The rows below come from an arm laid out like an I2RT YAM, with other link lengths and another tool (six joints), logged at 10 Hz.
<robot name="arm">
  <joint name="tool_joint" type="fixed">
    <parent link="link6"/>
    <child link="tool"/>
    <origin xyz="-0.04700 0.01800 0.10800" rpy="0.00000 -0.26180 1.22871"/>
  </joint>
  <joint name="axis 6" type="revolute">
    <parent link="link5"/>
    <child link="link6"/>
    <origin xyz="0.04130 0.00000 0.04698" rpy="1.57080 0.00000 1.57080"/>
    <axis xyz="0 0 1"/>
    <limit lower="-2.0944" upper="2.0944"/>
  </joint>
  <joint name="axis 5" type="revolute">
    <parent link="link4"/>
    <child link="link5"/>
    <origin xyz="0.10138 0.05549 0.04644" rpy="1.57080 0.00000 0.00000"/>
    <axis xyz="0 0 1"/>
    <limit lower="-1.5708" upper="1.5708"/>
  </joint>
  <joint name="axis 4" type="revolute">
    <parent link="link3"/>
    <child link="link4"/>
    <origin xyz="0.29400 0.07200 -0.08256"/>
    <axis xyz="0 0 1"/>
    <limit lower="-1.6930" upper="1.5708"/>
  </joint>
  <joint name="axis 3" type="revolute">
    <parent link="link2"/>
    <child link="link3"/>
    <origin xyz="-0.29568 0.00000 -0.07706" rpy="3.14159 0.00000 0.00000"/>
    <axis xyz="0 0 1"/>
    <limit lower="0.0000" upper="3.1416"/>
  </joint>
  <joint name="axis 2" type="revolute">
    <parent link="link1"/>
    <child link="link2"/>
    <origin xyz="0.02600 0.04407 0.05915" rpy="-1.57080 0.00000 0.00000"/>
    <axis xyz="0 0 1"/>
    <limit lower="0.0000" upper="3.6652"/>
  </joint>
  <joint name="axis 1" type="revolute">
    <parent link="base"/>
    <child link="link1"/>
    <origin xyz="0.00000 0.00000 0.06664"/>
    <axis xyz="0 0 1"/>
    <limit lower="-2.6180" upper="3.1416"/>
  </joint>
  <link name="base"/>
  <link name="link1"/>
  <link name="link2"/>
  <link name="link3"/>
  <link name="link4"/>
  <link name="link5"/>
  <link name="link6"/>
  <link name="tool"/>
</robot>
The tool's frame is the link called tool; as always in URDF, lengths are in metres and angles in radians.
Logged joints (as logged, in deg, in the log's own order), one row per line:
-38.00 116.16 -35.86 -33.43 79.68 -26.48
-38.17 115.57 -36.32 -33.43 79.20 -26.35
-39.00 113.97 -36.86 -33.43 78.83 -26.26
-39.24 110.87 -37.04 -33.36 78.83 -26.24
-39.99 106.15 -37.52 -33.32 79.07 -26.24
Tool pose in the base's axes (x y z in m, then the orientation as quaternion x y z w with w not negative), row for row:
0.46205 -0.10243 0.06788 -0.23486 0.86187 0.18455 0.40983
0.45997 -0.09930 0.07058 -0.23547 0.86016 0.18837 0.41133
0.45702 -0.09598 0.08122 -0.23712 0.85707 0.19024 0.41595
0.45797 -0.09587 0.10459 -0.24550 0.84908 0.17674 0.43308
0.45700 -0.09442 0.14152 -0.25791 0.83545 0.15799 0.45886
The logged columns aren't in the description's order. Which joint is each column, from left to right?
Columns, left to right: axis 4, axis 2, axis 5, axis 6, axis 3, axis 1.
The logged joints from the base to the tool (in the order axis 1, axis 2, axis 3, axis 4, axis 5, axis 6), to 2 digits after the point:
-26.48 116.16 79.68 -38.00 -35.86 -33.43
-26.35 115.57 79.20 -38.17 -36.32 -33.43
-26.26 113.97 78.83 -39.00 -36.86 -33.43
-26.24 110.87 78.83 -39.24 -37.04 -33.36
-26.24 106.15 79.07 -39.99 -37.52 -33.32

